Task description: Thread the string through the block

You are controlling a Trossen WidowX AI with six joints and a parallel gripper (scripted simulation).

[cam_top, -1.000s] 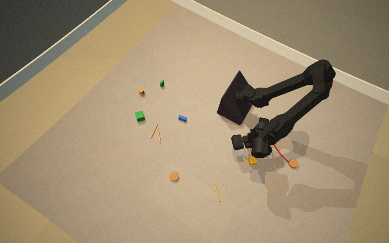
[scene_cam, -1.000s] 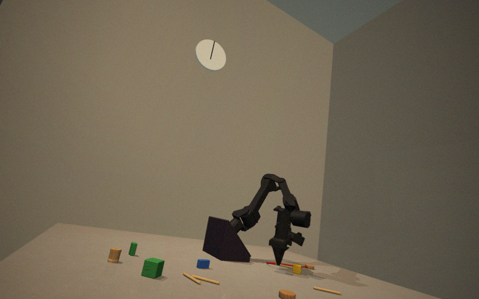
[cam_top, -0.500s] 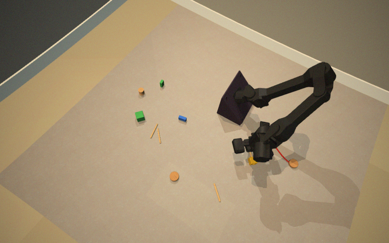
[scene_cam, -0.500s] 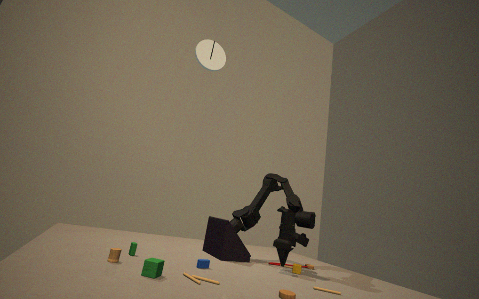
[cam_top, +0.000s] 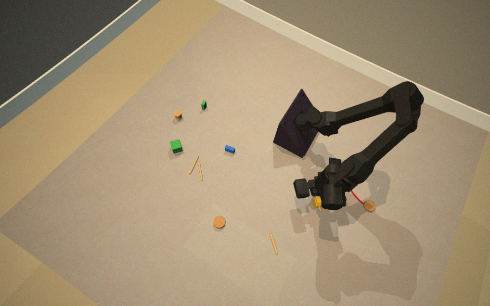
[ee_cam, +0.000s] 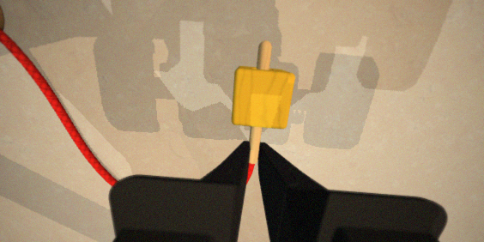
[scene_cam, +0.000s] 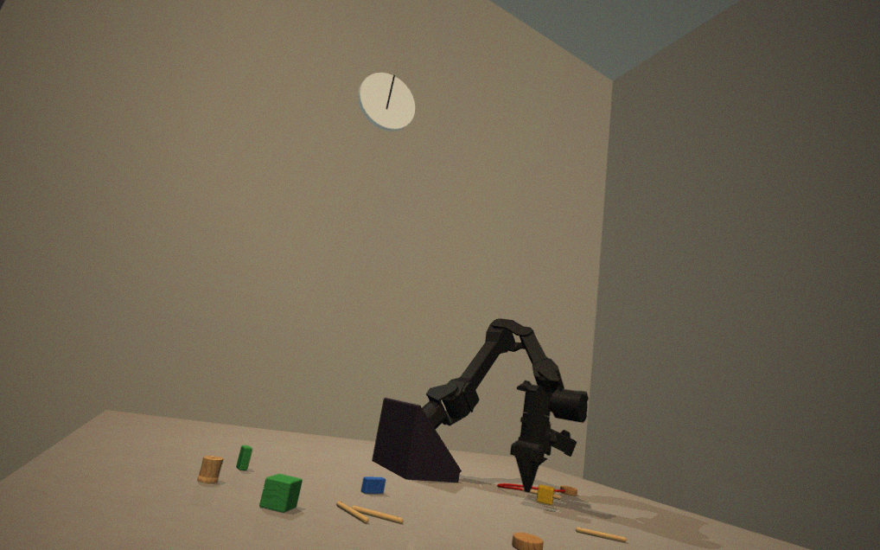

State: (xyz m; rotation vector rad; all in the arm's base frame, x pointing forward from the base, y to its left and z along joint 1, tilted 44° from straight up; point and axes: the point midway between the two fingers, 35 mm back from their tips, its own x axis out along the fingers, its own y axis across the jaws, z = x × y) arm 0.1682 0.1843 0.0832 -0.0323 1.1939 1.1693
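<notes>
My gripper tip is 1 cm short of the thin stick and 1 cm to the right of it. From my gripper tip the other things lie so: green cube 17 cm ahead, 52 cm to the right; then blue block 5 cm ahead, 35 cm to the right; then yellow wooden block 3 cm ahead, 3 cm to the left.
</notes>
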